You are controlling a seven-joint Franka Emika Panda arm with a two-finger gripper.
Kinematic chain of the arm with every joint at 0, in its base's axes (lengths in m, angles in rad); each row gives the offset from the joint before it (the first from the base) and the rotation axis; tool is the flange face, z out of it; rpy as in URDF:
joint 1: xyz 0 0 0.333 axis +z
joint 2: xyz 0 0 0 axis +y
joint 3: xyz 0 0 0.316 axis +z
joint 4: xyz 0.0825 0 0 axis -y
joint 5: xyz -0.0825 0 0.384 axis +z
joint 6: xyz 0 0 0 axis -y
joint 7: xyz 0.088 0 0 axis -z
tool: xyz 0 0 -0.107 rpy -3.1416 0 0
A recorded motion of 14 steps. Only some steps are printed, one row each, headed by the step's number.
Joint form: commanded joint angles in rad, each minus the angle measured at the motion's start. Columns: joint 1, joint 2, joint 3, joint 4, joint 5, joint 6, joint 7.
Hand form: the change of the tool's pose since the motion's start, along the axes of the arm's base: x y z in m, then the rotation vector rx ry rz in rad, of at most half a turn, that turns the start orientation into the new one. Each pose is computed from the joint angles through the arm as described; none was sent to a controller.
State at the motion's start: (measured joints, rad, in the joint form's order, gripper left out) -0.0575 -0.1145 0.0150 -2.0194 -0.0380 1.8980 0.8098
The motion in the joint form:
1: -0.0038 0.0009 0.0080 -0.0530 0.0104 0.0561 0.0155
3: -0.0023 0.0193 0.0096 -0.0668 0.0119 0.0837 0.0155
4: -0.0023 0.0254 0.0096 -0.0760 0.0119 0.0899 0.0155
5: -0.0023 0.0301 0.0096 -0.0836 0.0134 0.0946 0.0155
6: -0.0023 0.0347 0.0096 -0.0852 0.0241 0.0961 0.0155
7: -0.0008 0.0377 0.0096 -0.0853 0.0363 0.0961 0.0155
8: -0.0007 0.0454 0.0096 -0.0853 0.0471 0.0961 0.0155
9: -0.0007 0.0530 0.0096 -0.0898 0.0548 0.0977 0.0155
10: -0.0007 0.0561 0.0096 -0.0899 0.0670 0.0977 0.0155
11: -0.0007 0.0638 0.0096 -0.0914 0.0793 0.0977 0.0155
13: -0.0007 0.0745 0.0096 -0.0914 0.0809 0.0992 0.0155
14: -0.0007 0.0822 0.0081 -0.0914 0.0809 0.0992 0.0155
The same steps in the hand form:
1: -0.0025 0.0033 -0.0208 0.0093 -0.0030 -0.0133
3: 0.0006 0.0049 -0.0345 0.0114 0.0015 -0.0101
4: 0.0003 0.0050 -0.0415 0.0119 0.0106 -0.0100
5: -0.0001 0.0051 -0.0471 0.0136 0.0182 -0.0106
6: 0.0003 0.0057 -0.0502 0.0235 0.0225 -0.0152
7: 0.0007 0.0072 -0.0518 0.0347 0.0253 -0.0189
8: 0.0016 0.0079 -0.0558 0.0448 0.0326 -0.0236
9: 0.0016 0.0083 -0.0617 0.0521 0.0429 -0.0273
10: 0.0020 0.0090 -0.0634 0.0632 0.0457 -0.0327
11: 0.0025 0.0098 -0.0681 0.0746 0.0545 -0.0385
13: 0.0037 0.0098 -0.0736 0.0764 0.0637 -0.0396
14: 0.0044 0.0089 -0.0777 0.0768 0.0713 -0.0413

